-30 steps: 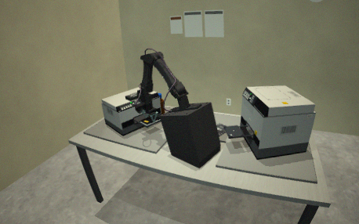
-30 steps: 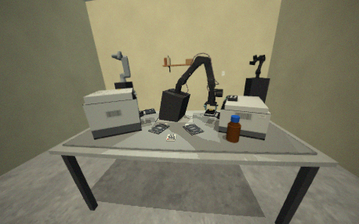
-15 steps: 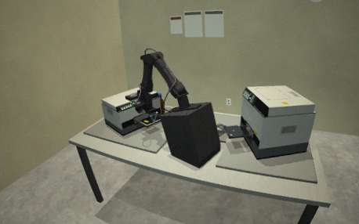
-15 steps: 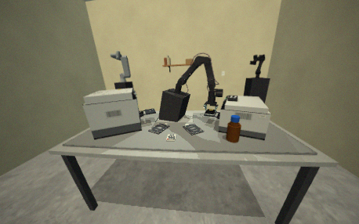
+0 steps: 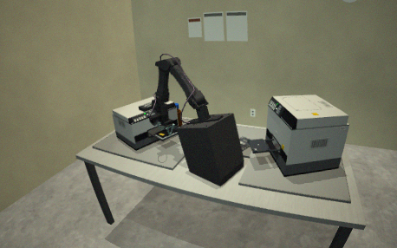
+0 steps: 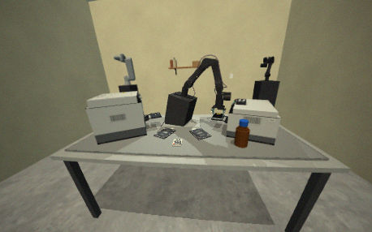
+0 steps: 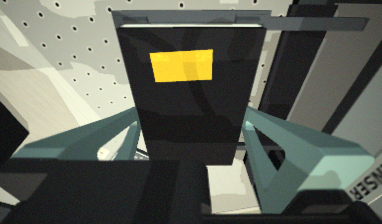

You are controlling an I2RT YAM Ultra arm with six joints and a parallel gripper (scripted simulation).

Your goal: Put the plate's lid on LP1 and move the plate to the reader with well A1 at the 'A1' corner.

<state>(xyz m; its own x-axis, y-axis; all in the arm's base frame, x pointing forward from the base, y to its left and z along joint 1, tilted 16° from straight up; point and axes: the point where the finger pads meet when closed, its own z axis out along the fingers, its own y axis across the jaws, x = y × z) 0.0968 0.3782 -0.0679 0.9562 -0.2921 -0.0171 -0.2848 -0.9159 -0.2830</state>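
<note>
Right now the dark lid is right at my hand. From my hand the other things lie so: brown capped bottle: 32 cm ahead, 13 cm to the left, 1 cm above; LP1 tag: 22 cm to the right, 11 cm ahead, 10 cm below; pale well plate: 1 cm below.
</note>
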